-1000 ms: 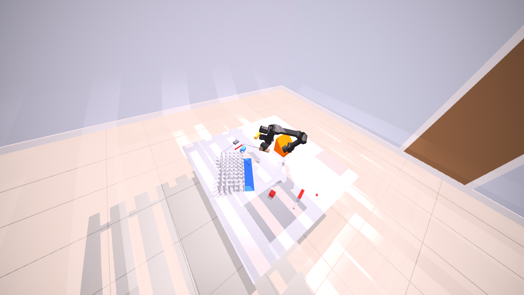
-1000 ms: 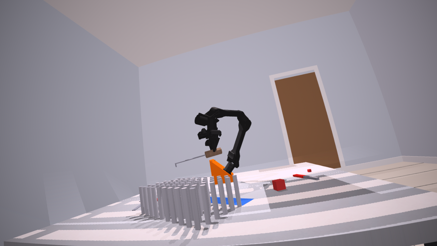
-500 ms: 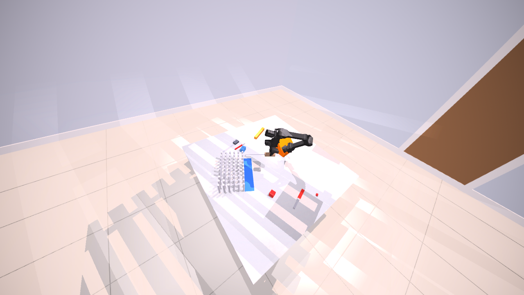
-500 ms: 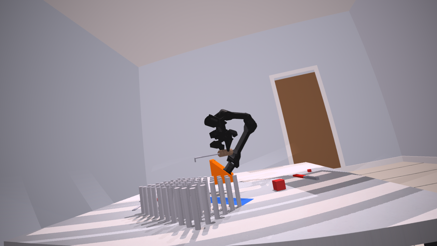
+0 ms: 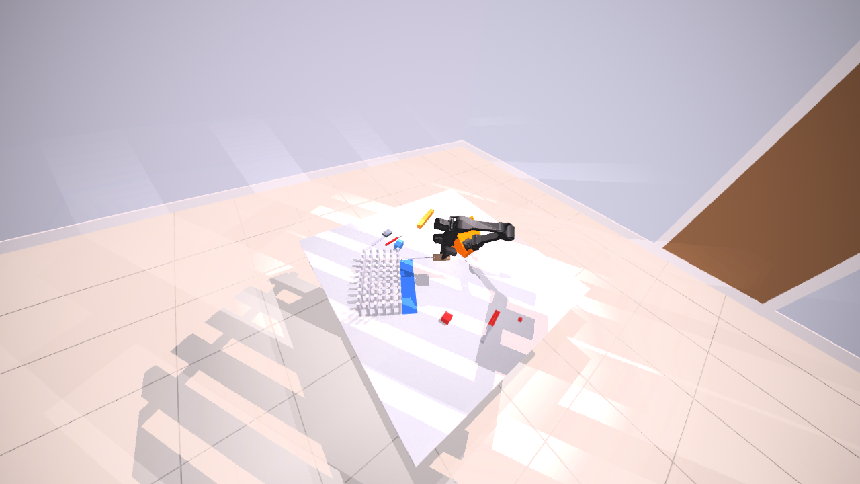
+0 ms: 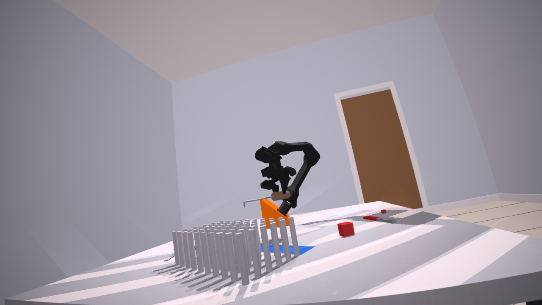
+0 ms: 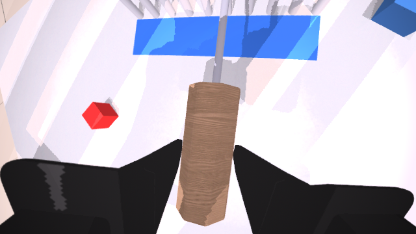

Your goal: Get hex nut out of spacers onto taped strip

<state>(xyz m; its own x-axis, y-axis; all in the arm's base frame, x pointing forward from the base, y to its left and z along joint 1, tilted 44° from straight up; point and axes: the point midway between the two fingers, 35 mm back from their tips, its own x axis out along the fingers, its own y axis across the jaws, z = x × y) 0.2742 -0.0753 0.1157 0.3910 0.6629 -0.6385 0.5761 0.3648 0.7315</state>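
The blue taped strip lies 17 cm below my gripper tip, 17 cm ahead of it and 8 cm to the right of it. Round my gripper tip: blue block (34 cm to the right, 15 cm below, 2 cm ahead); then tiny red piece (48 cm to the left, 16 cm below, 13 cm behind); then thin red stick (40 cm to the right, 16 cm below, 2 cm behind).
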